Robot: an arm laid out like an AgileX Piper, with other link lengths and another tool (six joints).
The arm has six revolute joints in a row. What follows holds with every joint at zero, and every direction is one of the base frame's. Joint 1 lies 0.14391 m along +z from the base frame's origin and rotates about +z. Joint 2 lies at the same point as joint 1 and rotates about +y. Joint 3 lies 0.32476 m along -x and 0.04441 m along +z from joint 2 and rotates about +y. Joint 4 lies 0.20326 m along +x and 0.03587 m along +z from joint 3 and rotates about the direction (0.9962, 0, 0.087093). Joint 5 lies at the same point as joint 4 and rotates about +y. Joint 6 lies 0.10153 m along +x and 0.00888 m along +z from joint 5 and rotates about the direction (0.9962, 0, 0.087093). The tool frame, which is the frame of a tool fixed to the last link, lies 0.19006 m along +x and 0.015 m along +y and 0.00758 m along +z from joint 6; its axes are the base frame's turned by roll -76.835, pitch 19.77 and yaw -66.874 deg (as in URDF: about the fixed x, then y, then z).
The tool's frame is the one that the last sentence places.
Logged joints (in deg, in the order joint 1, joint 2, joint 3, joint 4, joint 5, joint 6), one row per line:
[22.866 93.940 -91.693 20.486 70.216 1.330]
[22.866 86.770 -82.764 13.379 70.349 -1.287]
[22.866 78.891 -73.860 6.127 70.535 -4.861]
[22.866 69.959 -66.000 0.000 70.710 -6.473]
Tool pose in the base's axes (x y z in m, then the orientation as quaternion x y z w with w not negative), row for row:
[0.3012 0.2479 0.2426 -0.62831 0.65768 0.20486 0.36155]
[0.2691 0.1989 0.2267 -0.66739 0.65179 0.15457 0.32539]
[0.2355 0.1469 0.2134 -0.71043 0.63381 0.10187 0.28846]
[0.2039 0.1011 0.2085 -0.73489 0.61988 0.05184 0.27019]
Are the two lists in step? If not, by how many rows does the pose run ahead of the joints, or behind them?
They are in step.
